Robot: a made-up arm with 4 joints. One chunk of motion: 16 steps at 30 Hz.
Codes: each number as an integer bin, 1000 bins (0 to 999) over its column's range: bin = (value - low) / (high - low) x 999, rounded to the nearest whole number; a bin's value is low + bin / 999 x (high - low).
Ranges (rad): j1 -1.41..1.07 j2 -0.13..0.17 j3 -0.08..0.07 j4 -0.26..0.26
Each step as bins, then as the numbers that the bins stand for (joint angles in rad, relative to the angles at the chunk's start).
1 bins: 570 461 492 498
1 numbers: 0.0050 0.0084 -0.0061 -0.0008
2 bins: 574 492 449 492
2 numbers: 0.0149 0.0177 -0.0126 -0.0039
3 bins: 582 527 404 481
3 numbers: 0.0348 0.0283 -0.0193 -0.0096
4 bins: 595 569 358 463
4 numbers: 0.0671 0.0409 -0.0262 -0.0190
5 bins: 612 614 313 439
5 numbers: 0.1093 0.0544 -0.0330 -0.0315
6 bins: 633 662 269 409
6 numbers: 0.1614 0.0688 -0.0396 -0.0471
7 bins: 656 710 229 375
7 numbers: 0.2185 0.0832 -0.0456 -0.0648
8 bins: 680 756 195 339
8 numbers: 0.2781 0.0970 -0.0507 -0.0835
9 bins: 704 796 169 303
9 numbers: 0.3377 0.1090 -0.0546 -0.1023
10 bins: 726 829 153 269
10 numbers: 0.3923 0.1189 -0.0570 -0.1200
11 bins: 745 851 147 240
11 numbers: 0.4394 0.1256 -0.0579 -0.1351
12 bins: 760 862 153 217
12 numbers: 0.4767 0.1289 -0.0570 -0.1470
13 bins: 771 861 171 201
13 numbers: 0.5040 0.1286 -0.0543 -0.1554
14 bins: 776 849 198 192
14 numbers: 0.5164 0.1250 -0.0503 -0.1601
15 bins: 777 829 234 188
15 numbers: 0.5189 0.1189 -0.0449 -0.1621
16 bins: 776 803 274 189
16 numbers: 0.5164 0.1111 -0.0389 -0.1616
